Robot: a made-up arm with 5 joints. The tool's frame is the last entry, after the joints.
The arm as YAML. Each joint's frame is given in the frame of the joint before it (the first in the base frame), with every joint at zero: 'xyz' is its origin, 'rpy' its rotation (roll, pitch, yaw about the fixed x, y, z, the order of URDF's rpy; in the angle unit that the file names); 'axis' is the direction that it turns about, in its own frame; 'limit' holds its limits. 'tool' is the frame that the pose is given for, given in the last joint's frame.
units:
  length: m
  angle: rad
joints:
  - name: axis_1
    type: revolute
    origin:
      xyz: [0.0, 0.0, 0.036]
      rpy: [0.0, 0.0, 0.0]
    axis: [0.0, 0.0, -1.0]
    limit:
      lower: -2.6
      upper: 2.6
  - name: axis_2
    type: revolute
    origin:
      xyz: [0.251, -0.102, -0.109]
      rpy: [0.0, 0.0, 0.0]
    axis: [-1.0, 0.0, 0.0]
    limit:
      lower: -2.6
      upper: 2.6
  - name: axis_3
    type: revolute
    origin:
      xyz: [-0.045, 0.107, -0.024]
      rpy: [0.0, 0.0, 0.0]
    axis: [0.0, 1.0, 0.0]
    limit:
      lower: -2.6
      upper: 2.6
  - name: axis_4
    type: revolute
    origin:
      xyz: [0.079, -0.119, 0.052]
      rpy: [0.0, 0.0, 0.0]
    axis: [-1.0, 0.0, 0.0]
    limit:
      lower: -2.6
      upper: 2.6
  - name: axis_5
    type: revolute
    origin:
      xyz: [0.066, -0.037, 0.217]
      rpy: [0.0, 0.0, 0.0]
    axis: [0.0, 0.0, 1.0]
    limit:
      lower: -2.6
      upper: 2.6
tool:
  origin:
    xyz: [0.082, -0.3, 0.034]
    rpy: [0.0, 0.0, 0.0]
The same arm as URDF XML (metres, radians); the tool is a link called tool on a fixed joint. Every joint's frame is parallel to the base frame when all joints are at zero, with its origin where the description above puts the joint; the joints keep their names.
<robot name="arm">
<joint name="tool_joint" type="fixed"><parent link="link5"/><child link="tool"/><origin xyz="0.082 -0.3 0.034"/></joint>
<joint name="axis_5" type="revolute"><parent link="link4"/><child link="link5"/><origin xyz="0.066 -0.037 0.217"/><axis xyz="0 0 1"/><limit lower="-2.6" upper="2.6"/></joint>
<joint name="axis_4" type="revolute"><parent link="link3"/><child link="link4"/><origin xyz="0.079 -0.119 0.052"/><axis xyz="-1 0 0"/><limit lower="-2.6" upper="2.6"/></joint>
<joint name="axis_3" type="revolute"><parent link="link2"/><child link="link3"/><origin xyz="-0.045 0.107 -0.024"/><axis xyz="0 1 0"/><limit lower="-2.6" upper="2.6"/></joint>
<joint name="axis_2" type="revolute"><parent link="link1"/><child link="link2"/><origin xyz="0.251 -0.102 -0.109"/><axis xyz="-1 0 0"/><limit lower="-2.6" upper="2.6"/></joint>
<joint name="axis_1" type="revolute"><parent link="base_link"/><child link="link1"/><origin xyz="0 0 0.036"/><axis xyz="0 0 -1"/><limit lower="-2.6" upper="2.6"/></joint>
<link name="base_link"/>
<link name="link1"/>
<link name="link2"/>
<link name="link3"/>
<link name="link4"/>
<link name="link5"/>
<link name="tool"/>
</robot>

